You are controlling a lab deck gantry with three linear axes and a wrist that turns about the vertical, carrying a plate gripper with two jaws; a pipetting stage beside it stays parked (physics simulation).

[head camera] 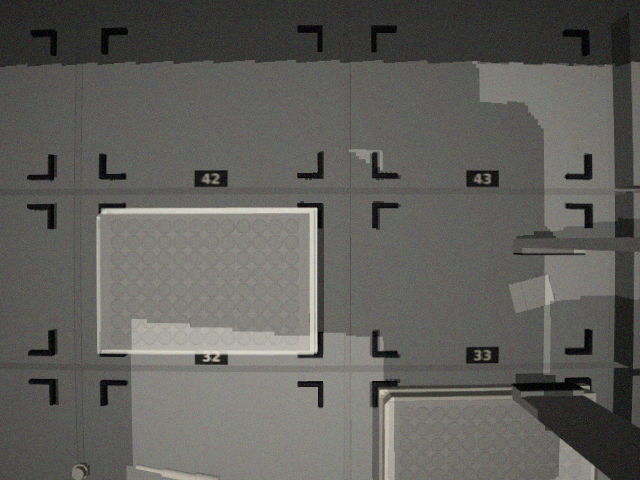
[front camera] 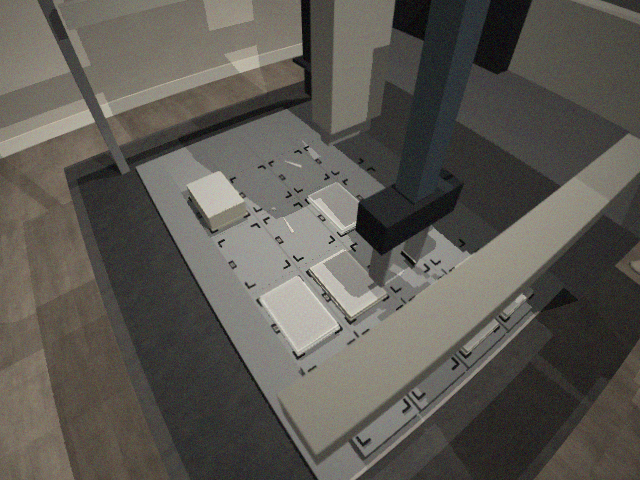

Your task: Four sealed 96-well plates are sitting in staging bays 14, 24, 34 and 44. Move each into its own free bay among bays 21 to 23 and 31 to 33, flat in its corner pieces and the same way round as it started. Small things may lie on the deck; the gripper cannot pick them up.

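Where they show: gripper, between the fingertips: [head camera: 543, 318] [front camera: 392, 269]; robot's base, origin of its link: [front camera: 190, 198].
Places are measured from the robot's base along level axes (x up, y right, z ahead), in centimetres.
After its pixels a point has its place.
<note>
One plate [front camera: 333, 206] @(x 1.4, y -24.3, z 22.6 cm) [head camera: 204, 281] @(x 1.4, y -25.8, z 22.8 cm) lies flat inside the corner pieces of bay 32. A second plate [front camera: 343, 284] @(x 1.5, y -13.9, z 39.5 cm) [head camera: 465, 444] @(x 1.5, y -16.4, z 37.7 cm) sits in bay 23, partly cut off in the head view. In the front view, two more plates stand beyond the beam: one in bay 34 [front camera: 480, 336] @(x 2.9, y -25.3, z 61.4 cm), one in bay 44 [front camera: 514, 305] @(x 2.9, y -34.9, z 61.4 cm). Bays 14 and 24 show no plate. My gripper [front camera: 395, 269] @(x 1.3, y -23.5, z 42.2 cm) [head camera: 549, 316] @(x 1.3, y -23.5, z 42.2 cm) is open and empty, its jaws over the right side of bay 33, one jaw covering part of the bay 23 plate's upper edge in the head view.
A small card [head camera: 529, 293] @(x 0.1, y -24.8, z 42.1 cm) lies in bay 33, between the jaws as seen. A pipette tip [front camera: 288, 224] @(x 0.5, y -14.0, z 20.7 cm) [head camera: 178, 472] @(x 0.4, y -14.1, z 20.8 cm) lies in bay 22, a small cap [front camera: 273, 208] @(x 0.4, y -13.9, z 14.6 cm) [head camera: 80, 471] @(x 0.4, y -14.1, z 14.8 cm) beside it. Another tip [front camera: 293, 164] @(x 0.4, y -25.7, z 4.2 cm) lies in bay 31. A tall box [front camera: 217, 198] @(x 4.2, y -4.1, z 8.5 cm) and a pale plate [front camera: 299, 315] @(x 1.4, y -4.0, z 40.1 cm) stand along the left.
</note>
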